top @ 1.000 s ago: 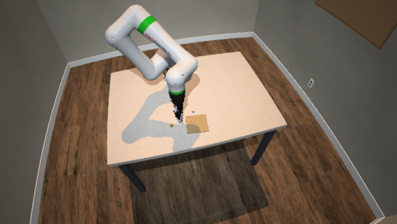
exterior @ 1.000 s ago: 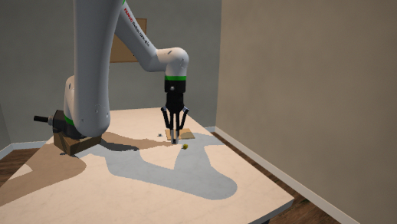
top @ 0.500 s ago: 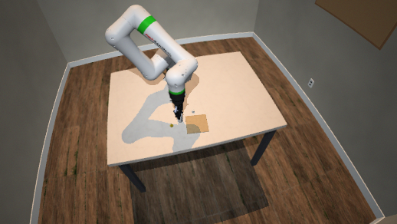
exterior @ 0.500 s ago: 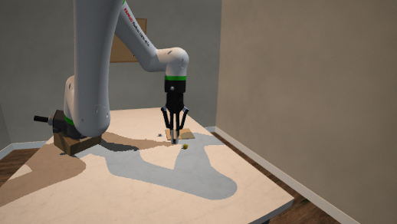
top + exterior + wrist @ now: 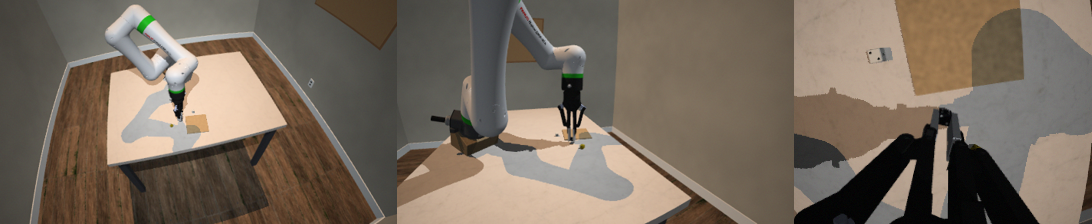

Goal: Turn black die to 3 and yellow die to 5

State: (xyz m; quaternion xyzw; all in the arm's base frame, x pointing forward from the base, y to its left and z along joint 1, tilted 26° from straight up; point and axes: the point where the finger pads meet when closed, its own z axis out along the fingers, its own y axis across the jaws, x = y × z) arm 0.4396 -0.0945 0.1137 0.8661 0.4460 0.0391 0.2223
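The yellow die is 20 mm ahead of my hand, 70 mm to the right of it and 40 mm below it. Round my hand: tan mat 70 mm ahead, 90 mm to the left, 40 mm below; white die 40 mm behind, 110 mm to the left, 40 mm below; black die 30 mm below.
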